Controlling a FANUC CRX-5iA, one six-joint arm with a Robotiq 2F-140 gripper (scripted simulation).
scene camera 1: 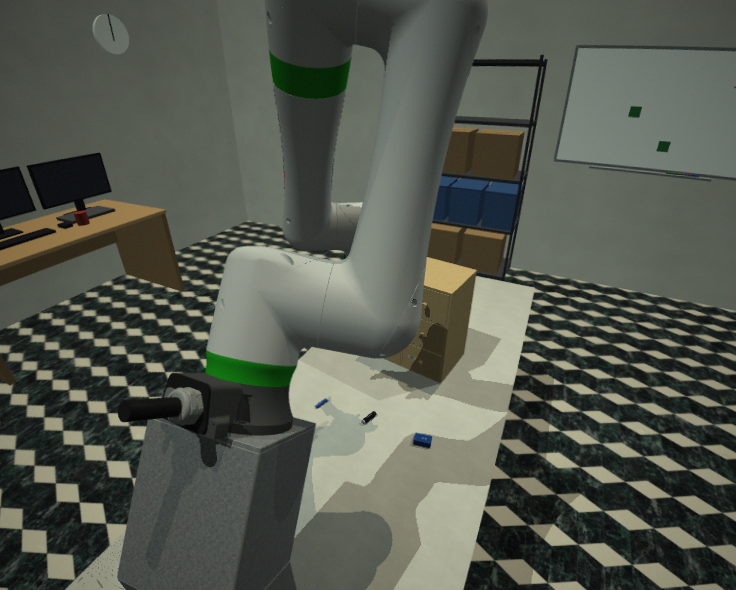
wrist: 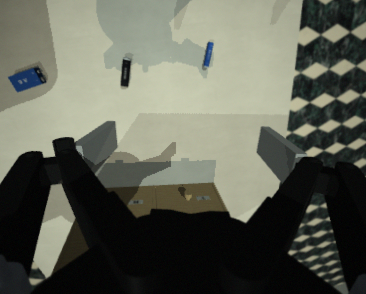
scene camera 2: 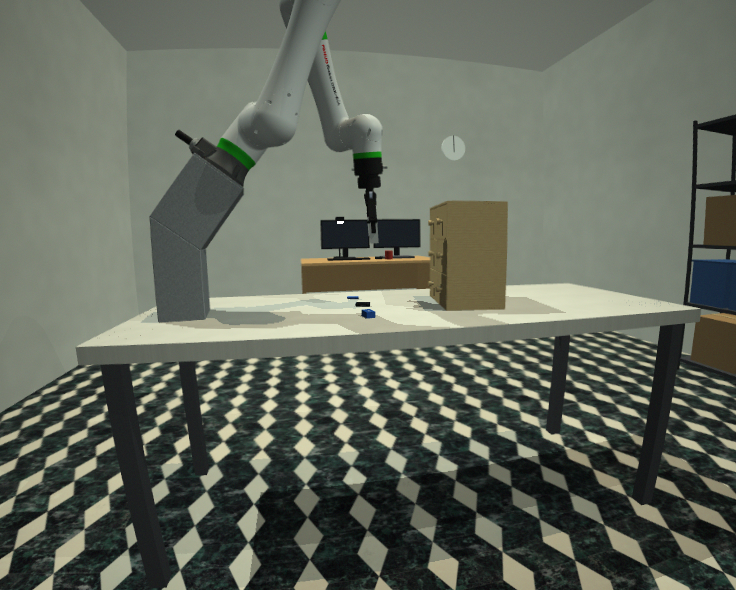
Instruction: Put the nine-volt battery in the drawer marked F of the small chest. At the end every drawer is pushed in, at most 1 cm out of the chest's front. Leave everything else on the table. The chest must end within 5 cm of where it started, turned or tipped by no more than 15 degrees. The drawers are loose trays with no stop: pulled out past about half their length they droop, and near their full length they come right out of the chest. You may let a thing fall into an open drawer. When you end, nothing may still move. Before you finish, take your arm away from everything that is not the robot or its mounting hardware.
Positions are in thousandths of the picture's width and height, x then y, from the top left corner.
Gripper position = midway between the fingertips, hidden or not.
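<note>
My gripper (scene camera 2: 507,406) (wrist: 512,468), visible. Brown chest (scene camera 2: 647,403) (scene camera 1: 622,477), visible.
</note>
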